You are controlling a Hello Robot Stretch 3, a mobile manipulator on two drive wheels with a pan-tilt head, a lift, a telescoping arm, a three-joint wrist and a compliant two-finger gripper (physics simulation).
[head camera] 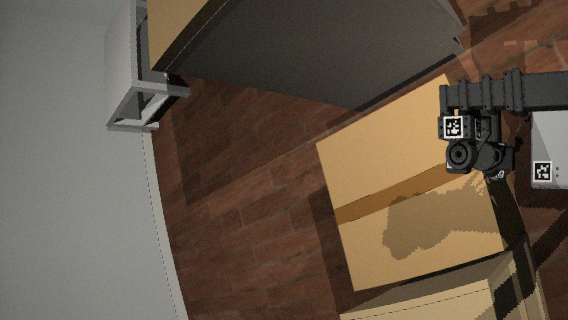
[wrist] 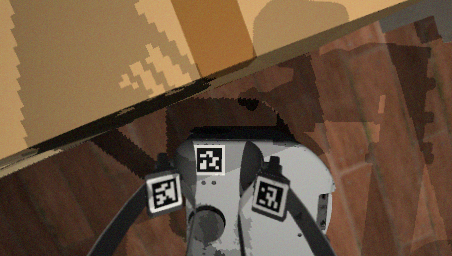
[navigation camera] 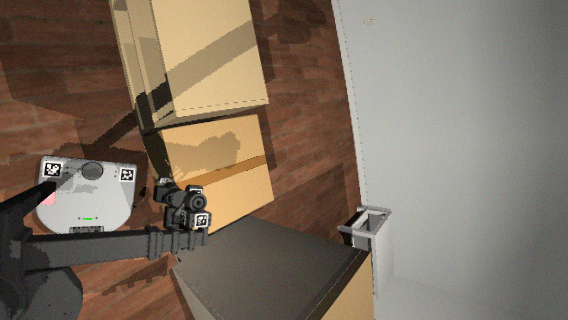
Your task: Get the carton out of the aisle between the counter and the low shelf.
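Pixels of known places: gripper, fingertip midpoint: [wrist: 218, 159]; robot's base, origin of the base link: [wrist: 211, 190] [navigation camera: 92, 170].
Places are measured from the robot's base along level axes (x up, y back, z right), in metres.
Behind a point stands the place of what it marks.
The tan carton [head camera: 390, 165] {x 0.406, y 0.012, z 0.530 m} [navigation camera: 235, 195] {x 0.406, y 0.051, z 0.545 m} [wrist: 75, 50] {x 0.406, y -0.093, z 0.291 m} with a brown tape strip stands on the floor between the dark-topped counter [head camera: 310, 50] {x 0.544, y 0.315, z 0.693 m} [navigation camera: 265, 265] {x 0.559, y 0.341, z 0.628 m} and the light wooden low shelf [head camera: 450, 295] {x 0.610, y -0.241, z 0.258 m} [navigation camera: 215, 60] {x 0.610, y -0.415, z 0.278 m}. A narrow dark gap shows between carton and shelf. In the wrist view my gripper [wrist: 218, 159] {x 0.422, y 0.022, z 0.207 m} is open and empty, its fingertips apart from the carton's edge, over my base. In the head and navigation views the wrist hangs at the carton's edge nearest my base; the fingertips are mostly hidden there.
My white base [head camera: 545, 145] {x 0.160, y 0.076, z 0.121 m} [navigation camera: 85, 200] {x 0.159, y 0.116, z -0.014 m} [wrist: 300, 185] {x 0.160, y 0.182, z 0.079 m} stands on the brown floor beside the carton. My arm [head camera: 545, 90] {x 0.784, y 0.103, z 0.073 m} [navigation camera: 90, 245] {x 0.784, y 0.094, z 0.009 m} reaches across from it. A white open frame [head camera: 120, 75] {x 0.451, y 0.595, z 2.454 m} [navigation camera: 385, 260] {x 0.451, y 0.847, z 2.629 m} stands by the counter's far end, against the grey wall [head camera: 65, 175] {x 0.762, y -0.093, z 2.687 m} [navigation camera: 465, 150] {x 1.191, y -0.439, z 2.542 m}.
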